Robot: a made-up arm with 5 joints.
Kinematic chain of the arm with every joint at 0, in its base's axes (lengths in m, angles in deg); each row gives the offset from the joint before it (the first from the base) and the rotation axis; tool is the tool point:
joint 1: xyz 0 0 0.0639 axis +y
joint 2: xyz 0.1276 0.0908 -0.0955 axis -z
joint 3: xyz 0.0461 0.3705 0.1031 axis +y
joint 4: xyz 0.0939 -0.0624 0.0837 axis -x
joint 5: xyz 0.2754 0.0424 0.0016 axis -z
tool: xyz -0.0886 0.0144 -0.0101
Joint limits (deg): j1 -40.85..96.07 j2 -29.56..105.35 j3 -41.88..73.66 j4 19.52..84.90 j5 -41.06..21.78
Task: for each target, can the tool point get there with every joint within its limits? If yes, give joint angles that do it. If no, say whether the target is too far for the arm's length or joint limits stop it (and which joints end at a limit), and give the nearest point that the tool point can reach.
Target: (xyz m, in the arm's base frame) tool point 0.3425 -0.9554 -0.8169
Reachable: no: too far | nearest point 0.1618 -0.3173 -0.3523 | short by 0.810 m
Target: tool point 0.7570 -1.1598 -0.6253
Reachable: no: too far | nearest point 0.3175 -0.3302 -0.2252 | short by 1.021 m
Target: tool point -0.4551 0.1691 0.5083
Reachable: no: joint limits stop it (at a limit: joint 1, joint 2, joint 3, joint 4, joint 5) | nearest point -0.0556 0.4525 0.3710 | short by 0.509 m
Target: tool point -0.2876 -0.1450 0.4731
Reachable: no: joint limits stop it (at a limit: joint 1, joint 2, joint 3, joint 5) | nearest point 0.0979 -0.1867 0.5036 | short by 0.389 m
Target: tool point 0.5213 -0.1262 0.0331
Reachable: yes | joints -2.12 72.85 20.46 74.24 -10.70
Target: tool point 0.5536 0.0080 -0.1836
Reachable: yes | joints 22.77 56.85 10.42 41.52 9.24
